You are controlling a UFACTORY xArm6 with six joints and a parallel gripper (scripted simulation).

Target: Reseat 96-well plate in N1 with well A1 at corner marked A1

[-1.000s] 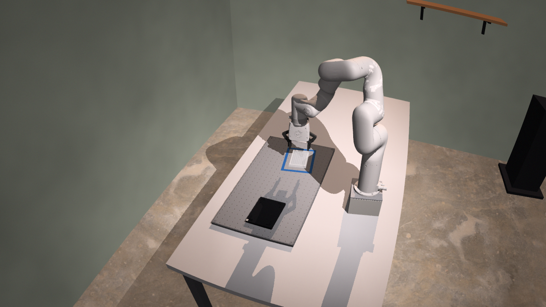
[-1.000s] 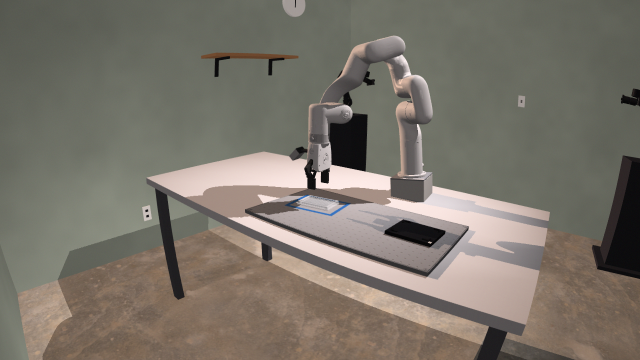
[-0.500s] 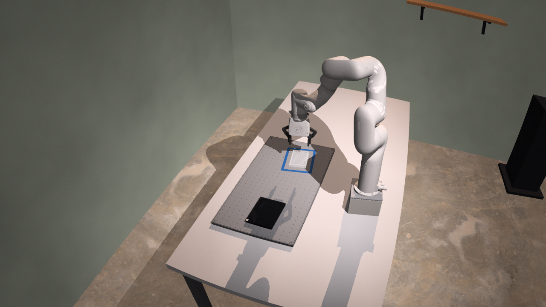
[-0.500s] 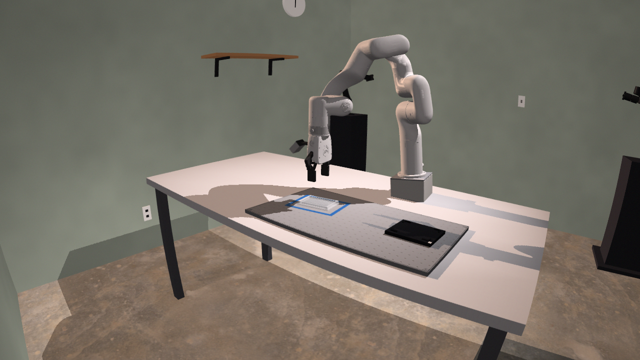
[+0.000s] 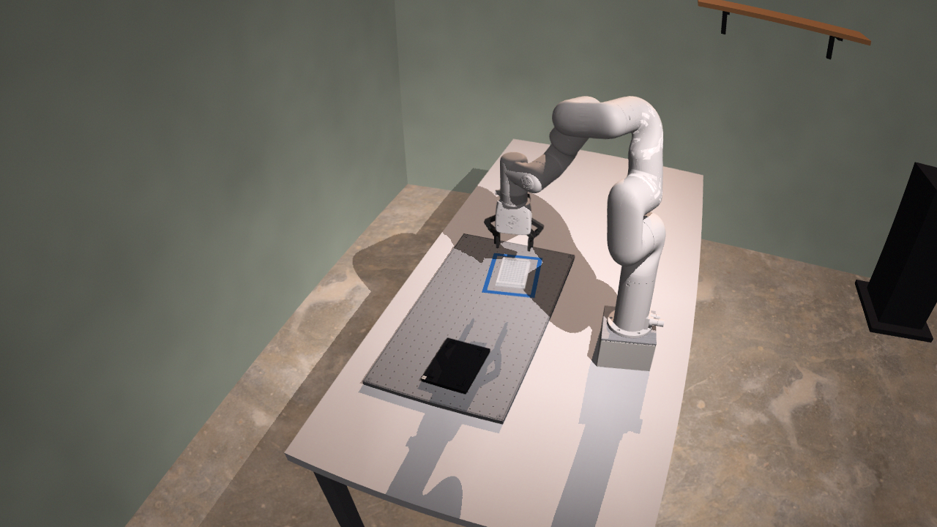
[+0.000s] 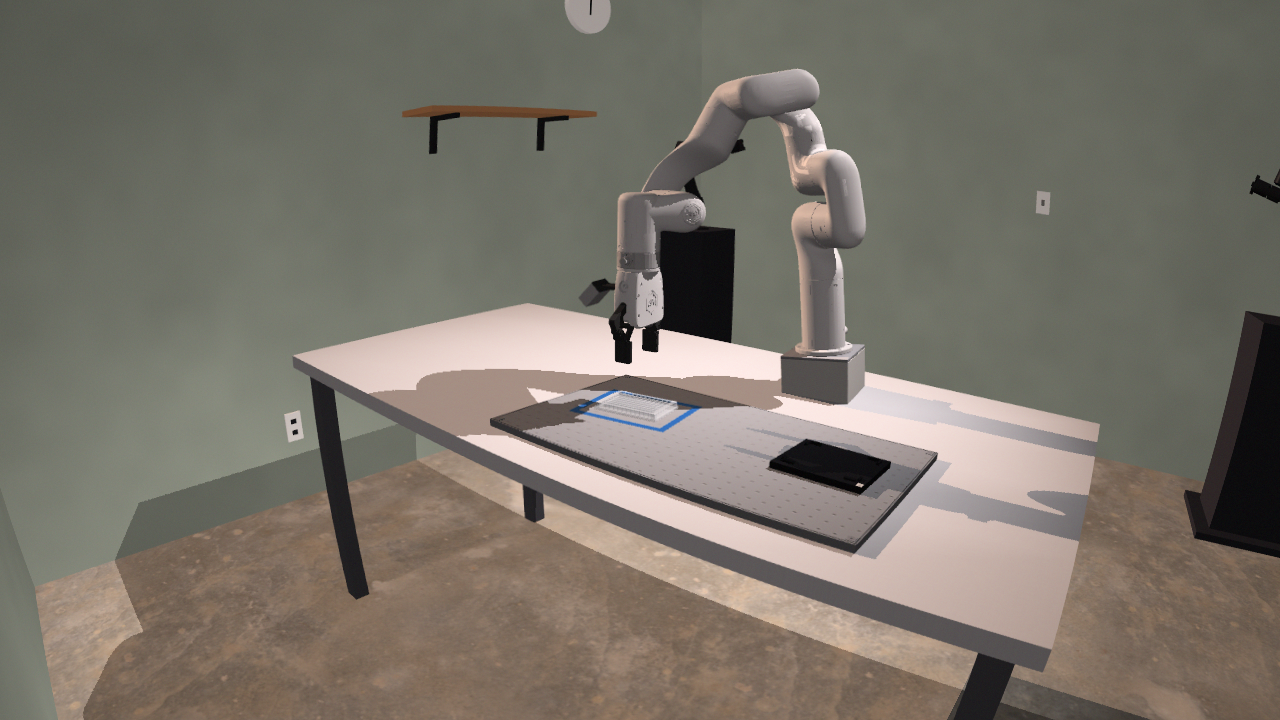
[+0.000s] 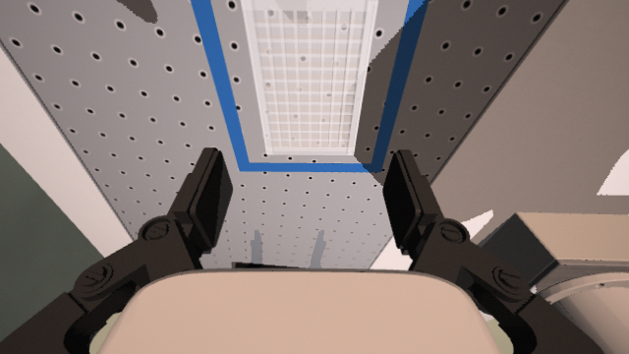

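The clear 96-well plate lies 100 mm below my hand. Also, from my hand: white A1 label: 100 mm ahead, 480 mm to the left, 100 mm below; then black plate nest N1: 40 mm ahead, 410 mm to the left, 100 mm below.
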